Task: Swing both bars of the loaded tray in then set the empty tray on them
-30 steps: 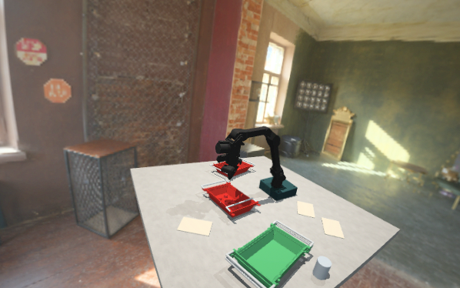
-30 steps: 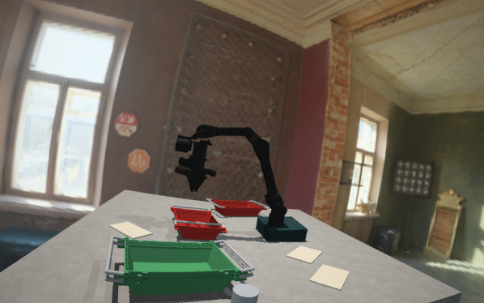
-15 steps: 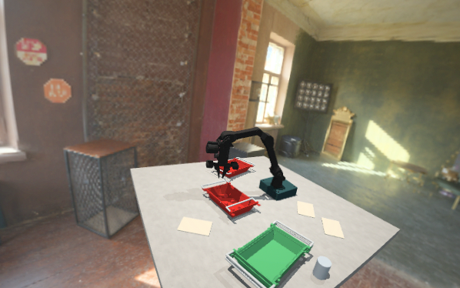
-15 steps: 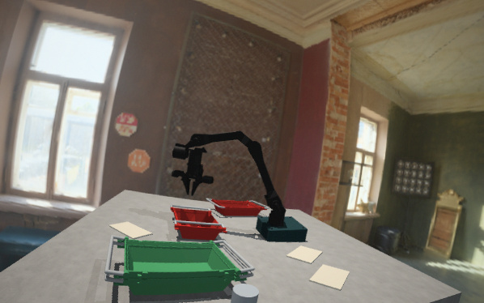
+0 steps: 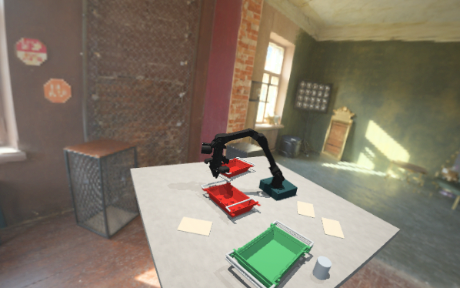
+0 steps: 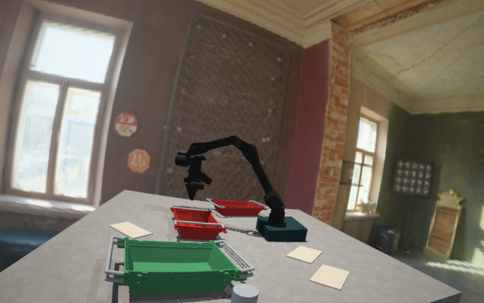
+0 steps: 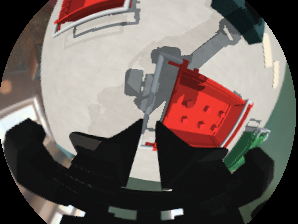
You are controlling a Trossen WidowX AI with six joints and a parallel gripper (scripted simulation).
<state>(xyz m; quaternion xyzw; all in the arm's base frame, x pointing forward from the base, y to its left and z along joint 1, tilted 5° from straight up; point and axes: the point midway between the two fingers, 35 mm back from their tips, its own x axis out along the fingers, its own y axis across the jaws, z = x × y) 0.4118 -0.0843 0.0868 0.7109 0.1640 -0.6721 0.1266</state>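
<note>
Now: gripper tip 29 cm to the left of the red tray, 23 cm past it and 6 cm above it.
</note>
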